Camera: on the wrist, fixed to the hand. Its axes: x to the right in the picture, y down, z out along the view.
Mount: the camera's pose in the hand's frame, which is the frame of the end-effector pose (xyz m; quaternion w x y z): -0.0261 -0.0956 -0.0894 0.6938 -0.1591 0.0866 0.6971
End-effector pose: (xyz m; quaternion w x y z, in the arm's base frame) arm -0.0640 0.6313 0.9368 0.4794 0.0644 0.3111 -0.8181
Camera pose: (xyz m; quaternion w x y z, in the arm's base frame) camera -0.1462 0.7349 0.9187 0.8861 0.2561 0.3426 -0.1783
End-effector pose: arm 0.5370 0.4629 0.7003 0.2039 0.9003 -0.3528 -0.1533
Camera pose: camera 0.6109 0.5681 0.7361 0.4221 0.3595 -0.8302 0.0576
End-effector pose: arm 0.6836 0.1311 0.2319 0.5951 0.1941 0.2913 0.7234
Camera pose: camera 0.7046 0.1003 0.1038 0.0857 -0.1804 -0.0032 -0.9798
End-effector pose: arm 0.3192 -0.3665 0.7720 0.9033 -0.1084 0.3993 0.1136
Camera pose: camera 0.2677 -0.4861 0.7427 0.4957 0.0496 0.4127 0.7626
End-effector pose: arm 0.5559 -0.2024 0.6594 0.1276 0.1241 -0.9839 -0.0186
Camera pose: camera 0.6261 -0.2889 0.7329 0.2064 -0.6184 -0.7551 -0.0697
